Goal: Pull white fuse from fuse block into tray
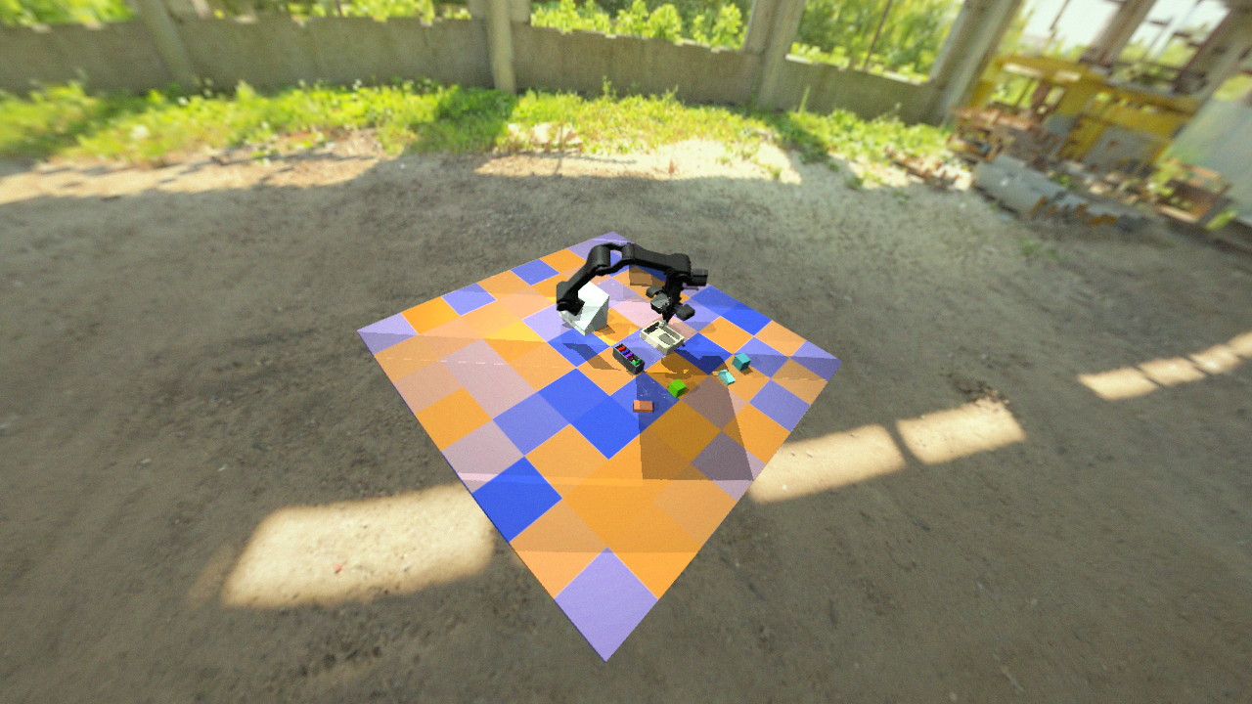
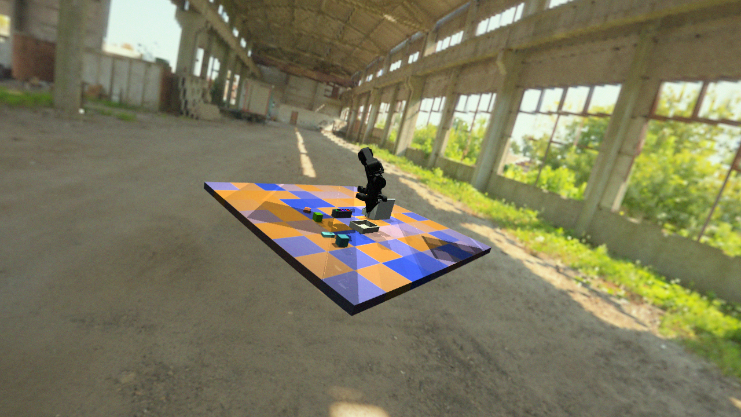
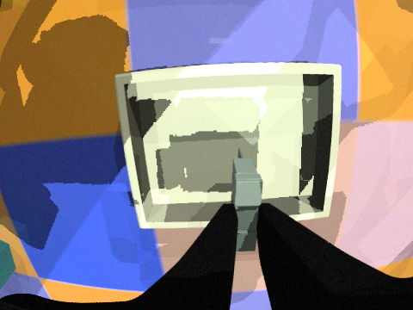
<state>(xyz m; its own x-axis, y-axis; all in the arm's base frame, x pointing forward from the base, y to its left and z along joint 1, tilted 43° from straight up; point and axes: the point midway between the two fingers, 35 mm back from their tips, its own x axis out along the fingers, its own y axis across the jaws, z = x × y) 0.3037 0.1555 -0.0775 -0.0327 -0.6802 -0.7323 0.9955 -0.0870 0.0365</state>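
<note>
Right now my gripper tip is 90 mm above the grey tray. Also, from my gripper tip: green cube: 190 mm ahead, 160 mm to the right, 80 mm below; then teal cube: 280 mm ahead, 110 mm to the left, 70 mm below; then teal flat piece: 280 mm ahead, 20 mm to the left, 90 mm below.
</note>
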